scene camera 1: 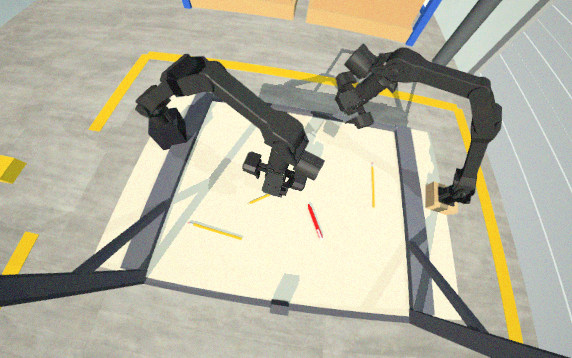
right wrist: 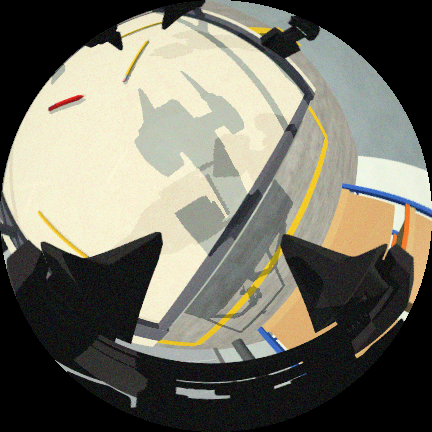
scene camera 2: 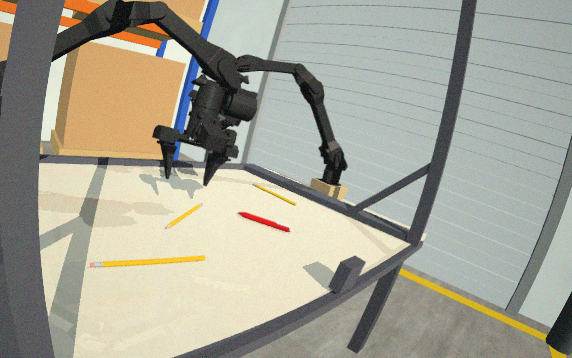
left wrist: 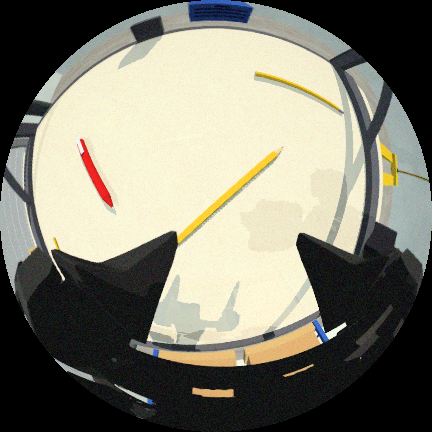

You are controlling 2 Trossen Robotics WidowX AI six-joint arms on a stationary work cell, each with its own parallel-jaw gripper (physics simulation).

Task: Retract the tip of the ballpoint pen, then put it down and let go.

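Frame: origin at the left arm's base, x left, y ahead, z down, level; millimetres.
Seen in the pictures: left gripper, between the fingertips: (scene camera 2: 186,182) (left wrist: 240,238); right gripper, between the fingertips: (scene camera 1: 340,111) (right wrist: 224,240); left arm's base, origin of its link: (scene camera 1: 162,120); right arm's base, origin of its link: (scene camera 1: 446,196) (scene camera 2: 330,182).
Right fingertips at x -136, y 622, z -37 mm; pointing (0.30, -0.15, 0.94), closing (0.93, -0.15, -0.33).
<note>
Pixels of each thing's top centre, then the offset from my right fingertips to it. Level surfaces: height alone.
- red ballpoint pen, centre of its top: (left wrist: 86,168) (scene camera 2: 265,217) (scene camera 1: 315,220) dx -330, dy -188, dz +128 mm
- pale table top, height of its surface: dz +143 mm
- yellow pencil, centre of its top: (scene camera 2: 150,259) (left wrist: 311,91) (scene camera 1: 214,230) dx -272, dy -520, dz +136 mm
- dark block, centre of its top: (scene camera 2: 352,260) (scene camera 1: 279,309) dx -539, dy -373, dz +86 mm
A red ballpoint pen (scene camera 1: 315,220) (scene camera 2: 264,221) (left wrist: 95,172) (right wrist: 66,103) lies on the pale table top (scene camera 1: 350,280) (scene camera 2: 240,310). Its tapered end points up in scene camera 1, its white end down. Whether the small writing tip is out is too small to tell. My left gripper (scene camera 1: 275,175) (scene camera 2: 186,181) (left wrist: 240,238) is open and empty, above the table, up and to the left of the pen in scene camera 1. My right gripper (scene camera 1: 353,99) (right wrist: 224,240) is open and empty, farther back near the table's far edge; in scene camera 2 it is mostly hidden behind the left arm.
One yellow pencil (scene camera 1: 216,230) (scene camera 2: 150,261) lies left of the pen, another (scene camera 1: 258,199) (scene camera 2: 184,216) (left wrist: 227,197) lies partly below my left gripper, and a third (scene camera 1: 373,185) (scene camera 2: 275,194) lies to the right. A dark block (scene camera 1: 279,306) (scene camera 2: 346,275) stands at the near edge.
</note>
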